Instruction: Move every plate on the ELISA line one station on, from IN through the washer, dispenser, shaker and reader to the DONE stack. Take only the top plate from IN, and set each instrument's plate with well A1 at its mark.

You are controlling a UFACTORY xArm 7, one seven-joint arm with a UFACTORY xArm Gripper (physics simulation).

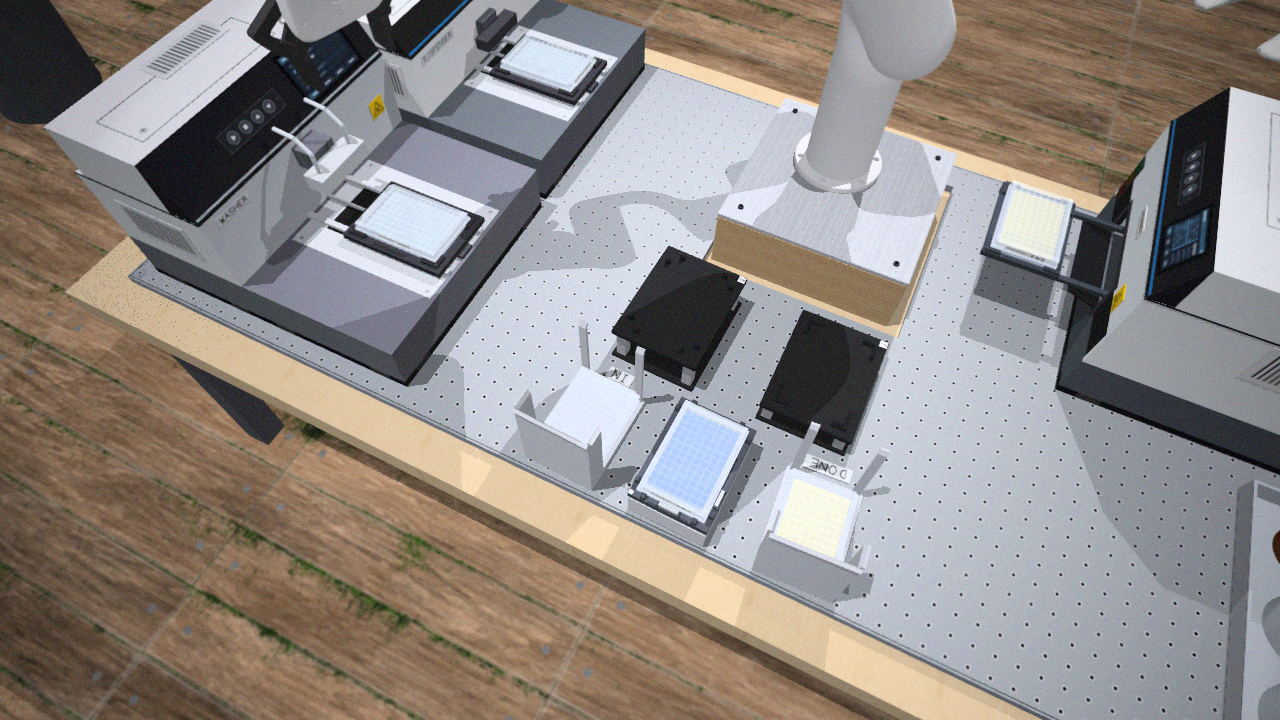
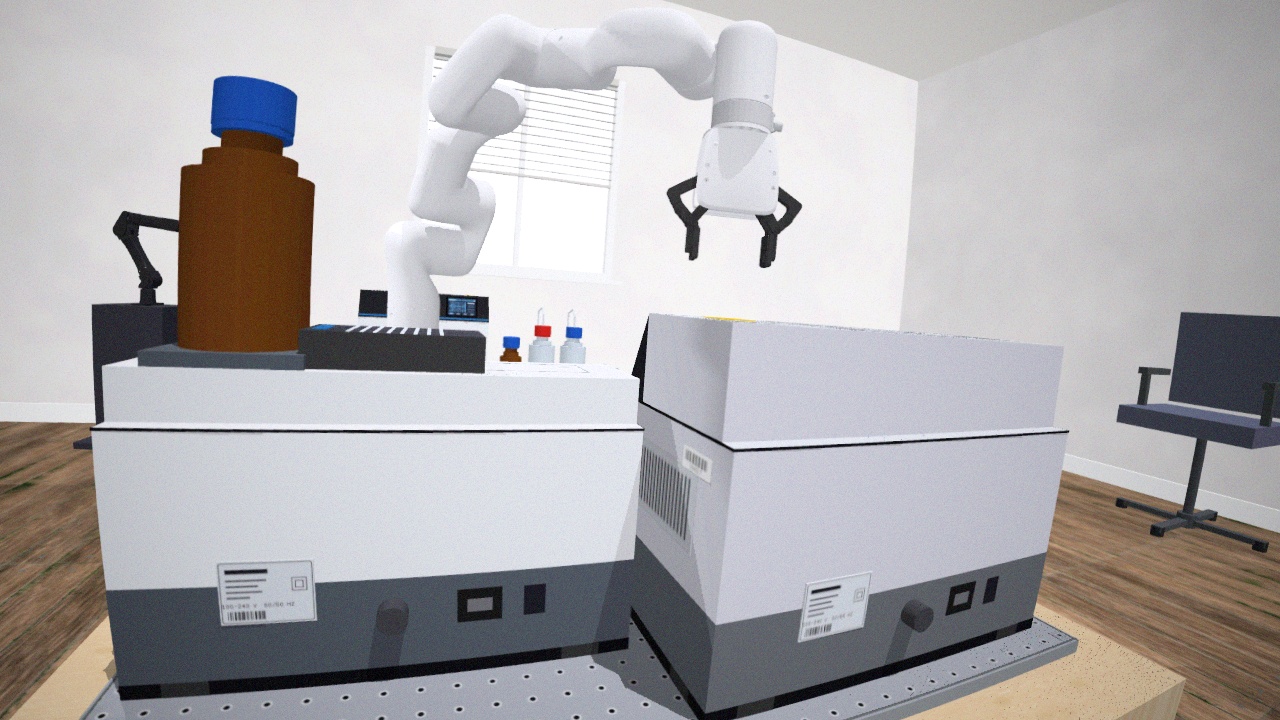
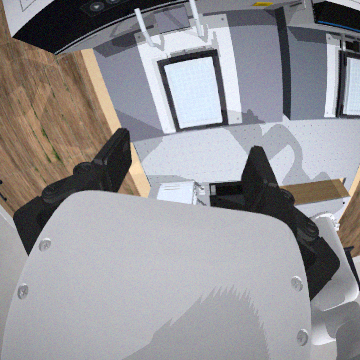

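Where they show: gripper, fingertip midpoint: (image 1: pixel 351 65) (image 2: pixel 729 263) (image 3: pixel 187 152); arm's base, origin of the base link: (image 1: pixel 836 162) (image 3: pixel 318 222).
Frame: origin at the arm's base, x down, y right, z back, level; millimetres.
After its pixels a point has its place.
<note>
My gripper (image 1: pixel 353 67) {x -248, y 444, z -434 mm} (image 2: pixel 729 259) {x -248, y 444, z -434 mm} (image 3: pixel 187 152) {x -248, y 444, z -434 mm} is open and empty, high above the bench by the washer. A pale plate (image 1: pixel 413 221) {x -16, y 424, z -438 mm} (image 3: pixel 194 92) {x -19, y 431, z -437 mm} sits in the washer's dark carrier. Another pale plate (image 1: pixel 550 60) {x -19, y 469, z -67 mm} (image 3: pixel 353 82) {x -20, y 482, z -94 mm} sits at the dispenser. A blue plate (image 1: pixel 695 458) {x 21, y -62, z -513 mm} sits on the clamped shaker nest between the racks. A yellow plate (image 1: pixel 1033 225) {x -30, y -278, z 6 mm} lies on the reader's extended carrier. White plate top (image 1: pixel 590 411) {x 52, y 85, z -516 mm} (image 3: pixel 176 192) {x 54, y 114, z -514 mm} shows in the IN rack. A yellow plate (image 1: pixel 816 513) {x 66, y -210, z -476 mm} lies in the DONE rack. The A1 corners are too small to tell.
Two black raised stands (image 1: pixel 682 308) {x 28, y 63, z -333 mm} (image 1: pixel 825 376) {x 47, y -140, z -311 mm} lie between the racks and the robot base (image 1: pixel 769 210) {x 0, y 39, z -140 mm}. White tubes (image 1: pixel 326 116) (image 3: pixel 145 27) {x 9, y 565, z -514 mm} rise by the washer's carrier. A large amber bottle (image 2: pixel 246 250) {x -208, y 702, z 3 mm} stands on an instrument. A grey tray (image 1: pixel 1245 555) {x 65, y -652, z -250 mm} is at the right edge.
</note>
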